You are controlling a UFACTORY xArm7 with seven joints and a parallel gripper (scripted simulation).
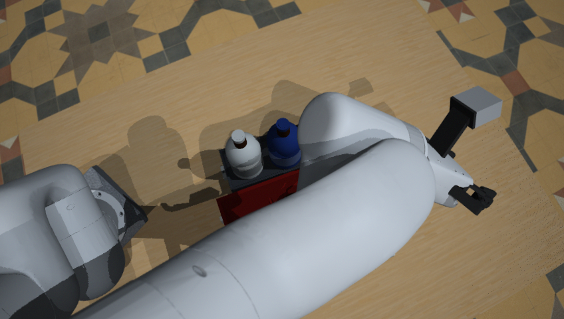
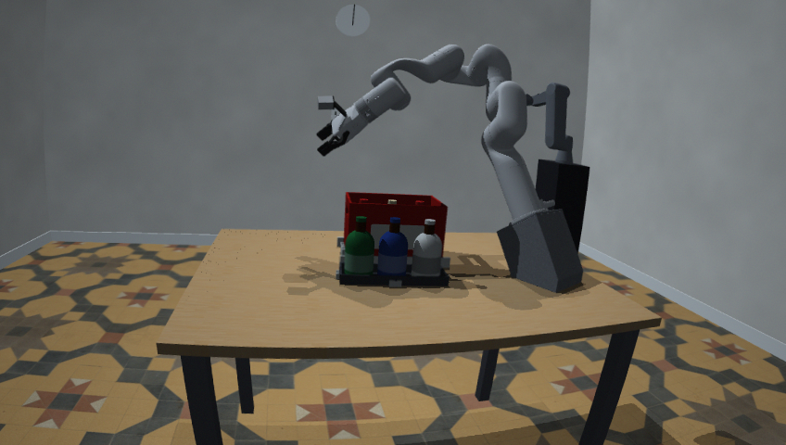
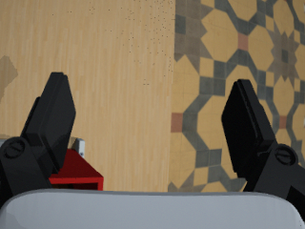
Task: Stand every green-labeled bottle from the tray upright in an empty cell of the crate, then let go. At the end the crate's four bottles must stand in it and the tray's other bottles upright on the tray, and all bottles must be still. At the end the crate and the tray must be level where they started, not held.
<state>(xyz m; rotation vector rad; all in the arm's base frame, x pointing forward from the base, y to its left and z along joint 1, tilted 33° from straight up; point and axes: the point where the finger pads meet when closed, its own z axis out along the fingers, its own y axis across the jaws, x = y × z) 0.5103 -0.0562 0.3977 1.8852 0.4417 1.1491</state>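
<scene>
Now: hand 80 mm past the green bottle, 270 mm to the right of it and 240 mm above it. The rest, counted from my hand: dark tray 170 mm behind, 270 mm to the left, 310 mm below; then red crate 210 mm behind, 80 mm to the left, 240 mm below; then blue bottle 170 mm behind, 270 mm to the left, 240 mm below.
</scene>
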